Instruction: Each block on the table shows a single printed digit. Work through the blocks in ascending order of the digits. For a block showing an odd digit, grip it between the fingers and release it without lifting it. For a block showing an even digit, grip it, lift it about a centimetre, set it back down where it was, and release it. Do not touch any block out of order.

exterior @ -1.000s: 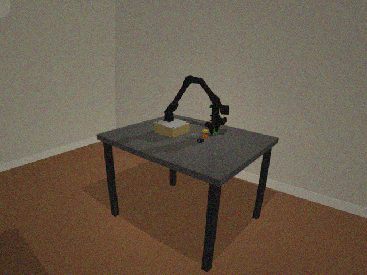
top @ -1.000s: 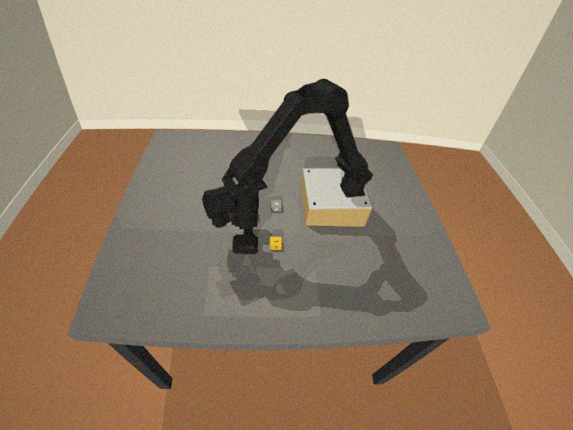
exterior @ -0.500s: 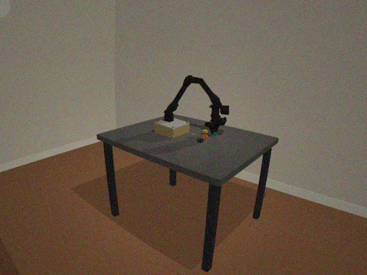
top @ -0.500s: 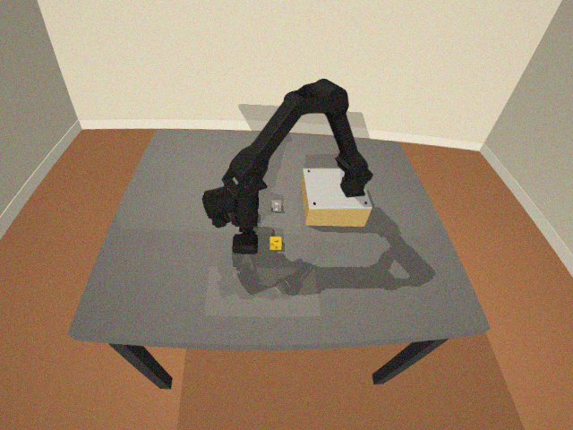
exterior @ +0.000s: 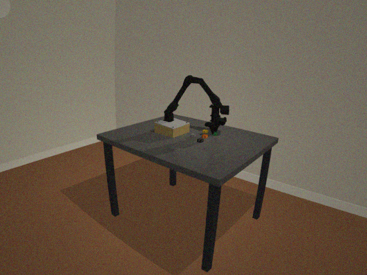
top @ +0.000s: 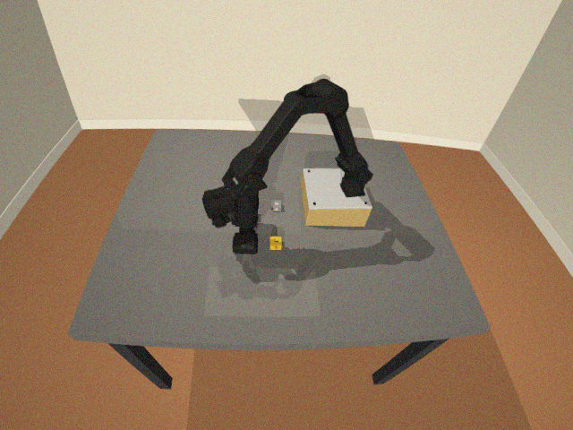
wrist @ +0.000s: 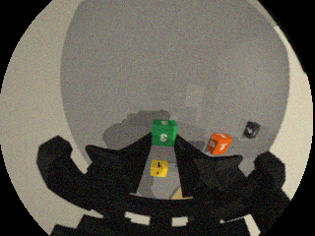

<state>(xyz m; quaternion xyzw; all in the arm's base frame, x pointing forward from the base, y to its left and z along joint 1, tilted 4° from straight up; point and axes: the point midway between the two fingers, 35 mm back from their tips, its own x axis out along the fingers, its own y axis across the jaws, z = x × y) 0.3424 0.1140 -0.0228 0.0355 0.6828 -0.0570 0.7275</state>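
Now: gripper tip 10 mm short of the green block. Round my gripper tip: orange block: 30 mm behind, 100 mm to the right; then yellow block: 80 mm behind, 10 mm to the left; then grey block: 110 mm behind, 140 mm to the right.
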